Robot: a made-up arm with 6 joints.
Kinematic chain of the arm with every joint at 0, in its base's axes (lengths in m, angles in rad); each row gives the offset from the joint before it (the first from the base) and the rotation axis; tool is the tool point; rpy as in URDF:
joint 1: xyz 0 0 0.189 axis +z
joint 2: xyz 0 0 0 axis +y
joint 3: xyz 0.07 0 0.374 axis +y
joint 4: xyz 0.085 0 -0.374 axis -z
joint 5: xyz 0 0 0 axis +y
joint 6: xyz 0.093 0 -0.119 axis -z
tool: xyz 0 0 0 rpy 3.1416 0 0
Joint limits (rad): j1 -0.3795..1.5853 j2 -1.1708..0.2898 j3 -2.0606..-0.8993 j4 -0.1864..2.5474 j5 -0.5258..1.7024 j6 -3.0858..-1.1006
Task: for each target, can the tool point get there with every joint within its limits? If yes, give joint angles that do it. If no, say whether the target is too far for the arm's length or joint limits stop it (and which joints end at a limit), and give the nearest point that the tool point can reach.
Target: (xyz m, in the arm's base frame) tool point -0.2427 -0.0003 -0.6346
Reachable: no: joint limits stop it (at a limit: joint 1, joint 2, joint 3, joint 5) | nearest point -0.0400 0.3981 0.1347 | short by 0.890 m
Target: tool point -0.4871 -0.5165 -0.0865
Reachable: no: joint limits stop it (at a limit: joint 2, joint 3, joint 5) | nearest point -0.3980 -0.4220 0.8074 | short by 0.903 m
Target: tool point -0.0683 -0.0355 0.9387
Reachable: yes | joints 0.8507 -0.9980 -1.5848 1.5803 0.8496 -1.3751
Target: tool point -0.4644 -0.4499 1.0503
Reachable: no: too far | nearest point -0.3761 -0.3644 0.8866 | short by 0.205 m
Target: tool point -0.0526 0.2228 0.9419
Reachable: yes | joints 1.3185 -0.4515 -1.8134 1.7370 1.4602 -2.6120
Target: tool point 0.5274 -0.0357 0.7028
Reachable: yes | joints 0.1491 -0.0451 -1.5927 1.3907 -0.2070 -2.2206
